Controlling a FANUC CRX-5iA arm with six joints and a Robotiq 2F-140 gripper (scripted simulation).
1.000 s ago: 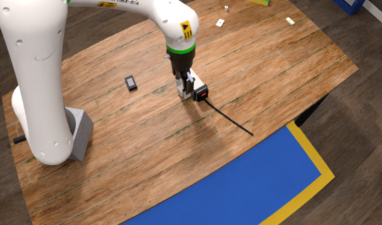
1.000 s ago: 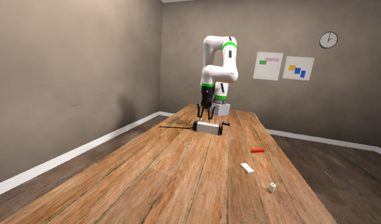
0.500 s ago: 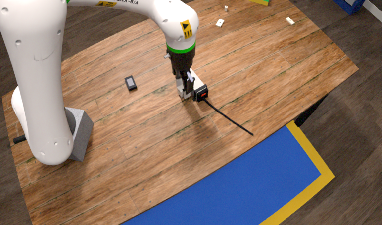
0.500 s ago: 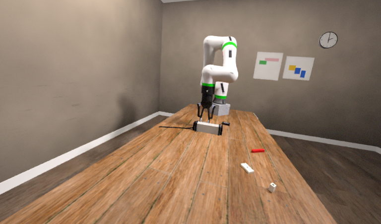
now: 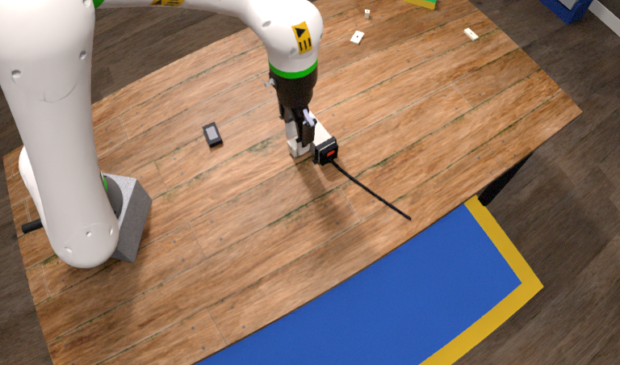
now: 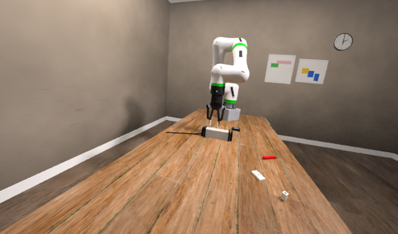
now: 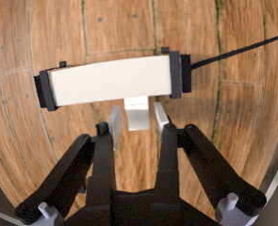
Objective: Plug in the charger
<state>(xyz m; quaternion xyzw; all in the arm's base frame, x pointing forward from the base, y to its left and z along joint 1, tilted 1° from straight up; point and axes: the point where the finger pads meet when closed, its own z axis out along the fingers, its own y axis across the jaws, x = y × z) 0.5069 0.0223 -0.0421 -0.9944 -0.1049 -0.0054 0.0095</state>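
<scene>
Right now my hand is 40 mm above the white charger and 10 mm short of it.
</scene>
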